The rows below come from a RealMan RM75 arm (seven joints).
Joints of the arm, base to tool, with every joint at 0 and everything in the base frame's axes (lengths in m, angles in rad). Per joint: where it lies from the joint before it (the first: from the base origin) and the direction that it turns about. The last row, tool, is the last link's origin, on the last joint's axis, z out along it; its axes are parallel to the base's.
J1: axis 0 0 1 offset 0 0 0.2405
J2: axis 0 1 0 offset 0 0 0
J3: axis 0 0 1 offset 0 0 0.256
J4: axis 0 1 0 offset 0 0 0
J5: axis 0 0 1 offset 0 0 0.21
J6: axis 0 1 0 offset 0 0 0
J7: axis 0 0 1 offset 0 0 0.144
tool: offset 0 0 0
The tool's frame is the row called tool.
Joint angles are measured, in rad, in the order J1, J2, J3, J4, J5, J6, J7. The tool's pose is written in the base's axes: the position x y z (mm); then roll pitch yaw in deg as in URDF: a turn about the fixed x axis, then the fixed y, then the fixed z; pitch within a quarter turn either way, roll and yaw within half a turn. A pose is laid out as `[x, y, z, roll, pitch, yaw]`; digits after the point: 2 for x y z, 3 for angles.
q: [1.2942, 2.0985, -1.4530, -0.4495, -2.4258, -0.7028, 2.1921]
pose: [49.20, 475.01, -93.56, -146.987, -9.257, -7.784]
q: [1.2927, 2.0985, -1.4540, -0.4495, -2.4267, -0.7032, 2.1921]
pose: [50.05, 474.87, -93.62, -146.995, -9.361, -7.829]
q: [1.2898, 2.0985, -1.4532, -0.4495, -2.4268, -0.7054, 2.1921]
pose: [51.57, 474.53, -93.66, -147.083, -9.389, -8.058]
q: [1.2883, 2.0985, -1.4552, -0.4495, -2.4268, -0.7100, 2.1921]
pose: [52.72, 473.83, -94.03, -147.298, -9.616, -8.168]
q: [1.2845, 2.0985, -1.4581, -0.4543, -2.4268, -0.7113, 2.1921]
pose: [53.22, 473.54, -93.96, -147.324, -9.662, -8.095]
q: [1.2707, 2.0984, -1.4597, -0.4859, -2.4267, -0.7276, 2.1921]
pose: [51.11, 472.26, -92.59, -147.698, -9.332, -7.639]
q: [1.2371, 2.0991, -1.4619, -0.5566, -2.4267, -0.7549, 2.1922]
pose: [46.95, 469.77, -89.01, -148.121, -8.294, -6.635]
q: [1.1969, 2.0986, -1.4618, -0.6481, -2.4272, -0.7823, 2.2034]
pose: [39.77, 467.60, -82.23, -148.016, -6.356, -5.627]
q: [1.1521, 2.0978, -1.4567, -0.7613, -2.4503, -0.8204, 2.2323]
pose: [31.33, 465.20, -71.14, -147.224, -4.613, -4.681]
